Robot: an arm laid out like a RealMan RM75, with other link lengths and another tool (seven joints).
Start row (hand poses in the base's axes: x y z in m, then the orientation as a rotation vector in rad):
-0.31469 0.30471 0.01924 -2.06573 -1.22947 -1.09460
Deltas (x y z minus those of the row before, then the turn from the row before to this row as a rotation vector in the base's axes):
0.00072 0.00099 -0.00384 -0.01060 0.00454 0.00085
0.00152 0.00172 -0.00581 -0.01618 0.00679 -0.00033
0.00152 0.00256 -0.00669 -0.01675 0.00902 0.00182
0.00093 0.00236 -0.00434 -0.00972 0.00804 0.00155
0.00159 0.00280 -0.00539 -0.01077 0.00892 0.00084
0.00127 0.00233 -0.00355 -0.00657 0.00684 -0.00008
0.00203 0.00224 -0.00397 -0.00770 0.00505 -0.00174
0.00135 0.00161 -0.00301 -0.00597 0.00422 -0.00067
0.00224 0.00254 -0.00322 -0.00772 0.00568 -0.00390
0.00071 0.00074 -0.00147 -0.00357 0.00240 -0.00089
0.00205 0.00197 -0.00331 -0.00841 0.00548 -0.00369
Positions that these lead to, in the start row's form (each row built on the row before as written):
-0.31397 0.30570 0.01540 -2.07427 -1.23641 -1.08468
-0.31245 0.30742 0.00959 -2.08856 -1.24556 -1.07031
-0.31093 0.30998 0.00290 -2.10203 -1.25602 -1.05200
-0.31000 0.31234 -0.00144 -2.11014 -1.26118 -1.03779
-0.30841 0.31514 -0.00683 -2.11980 -1.26604 -1.02233
-0.30714 0.31747 -0.01038 -2.12651 -1.26776 -1.01145
-0.30511 0.31971 -0.01435 -2.13498 -1.26961 -1.00287
-0.30376 0.32132 -0.01736 -2.14104 -1.27153 -0.99555
-0.30152 0.32386 -0.02058 -2.15145 -1.27100 -0.98702
-0.30081 0.32460 -0.02205 -2.15544 -1.27172 -0.98296
-0.29876 0.32657 -0.02536 -2.16612 -1.27196 -0.97421

